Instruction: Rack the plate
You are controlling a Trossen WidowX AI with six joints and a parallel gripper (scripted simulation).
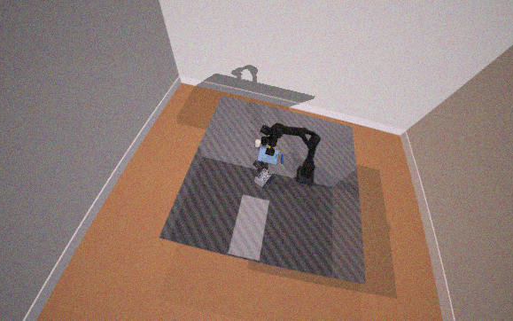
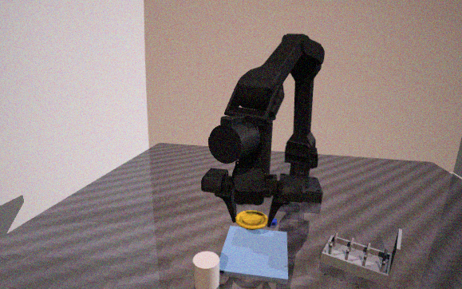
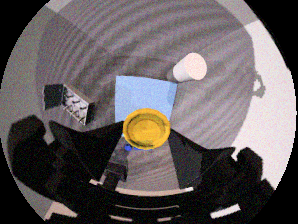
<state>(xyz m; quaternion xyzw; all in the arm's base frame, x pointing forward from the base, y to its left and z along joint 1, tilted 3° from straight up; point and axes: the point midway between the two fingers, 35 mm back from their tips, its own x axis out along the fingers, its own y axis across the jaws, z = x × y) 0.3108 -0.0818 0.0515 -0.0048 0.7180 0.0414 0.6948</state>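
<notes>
The white dish rack lies 210 mm to the left of my gripper tip, 40 mm below it and 20 mm behind it. Round my gripper tip: pale cylinder 110 mm ahead, 50 mm to the right, 40 mm below; small yellow plate 10 mm above; light blue flat pad 60 mm below, 10 mm to the left.
</notes>
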